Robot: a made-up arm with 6 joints.
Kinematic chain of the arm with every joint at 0, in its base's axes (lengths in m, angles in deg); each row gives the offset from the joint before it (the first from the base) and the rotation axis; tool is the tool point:
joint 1: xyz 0 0 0.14 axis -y
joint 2: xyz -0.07 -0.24 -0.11 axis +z
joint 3: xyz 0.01 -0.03 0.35 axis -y
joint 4: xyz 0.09 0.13 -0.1 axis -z
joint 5: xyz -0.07 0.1 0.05 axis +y
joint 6: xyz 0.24 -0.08 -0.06 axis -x
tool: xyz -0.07 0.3 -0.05
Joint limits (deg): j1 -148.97..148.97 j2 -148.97..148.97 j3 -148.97..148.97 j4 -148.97..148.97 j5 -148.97..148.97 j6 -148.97..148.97
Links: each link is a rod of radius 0.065 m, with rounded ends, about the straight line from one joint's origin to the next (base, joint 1, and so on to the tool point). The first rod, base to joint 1, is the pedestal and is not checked.
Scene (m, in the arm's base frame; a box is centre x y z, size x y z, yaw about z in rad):
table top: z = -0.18
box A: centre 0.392 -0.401 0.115 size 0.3 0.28 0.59 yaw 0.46
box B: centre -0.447 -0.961 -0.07 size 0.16 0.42 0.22 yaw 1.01
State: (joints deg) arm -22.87 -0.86 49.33 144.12 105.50 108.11
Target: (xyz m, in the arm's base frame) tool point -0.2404 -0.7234 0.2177
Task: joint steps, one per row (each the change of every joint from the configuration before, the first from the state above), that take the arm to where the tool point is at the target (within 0.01 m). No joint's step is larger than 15 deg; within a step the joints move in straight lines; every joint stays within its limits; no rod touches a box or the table.
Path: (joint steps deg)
1: 13.65 -7.40 6.94 -3.10 -7.46 -2.59
2: 13.66 -7.40 6.94 -3.10 -7.46 -2.58
3: 13.65 -7.40 6.94 -3.11 -7.47 -2.59
4: 13.66 -7.40 6.94 -3.10 -7.46 -2.59
5: 13.65 -7.40 6.94 -3.10 -7.46 -2.59
6: -7.67 -12.76 -9.57 3.39 -2.54 -8.26
7: -7.68 -12.77 -9.57 3.40 -2.54 -8.27
8: -7.67 -12.76 -9.56 3.39 -2.54 -8.26
9: -7.68 -12.76 -9.57 3.39 -2.54 -8.27
10: -7.67 -12.77 -9.57 3.40 -2.54 -8.26
11: -7.67 -12.76 -9.56 3.39 -2.54 -8.27

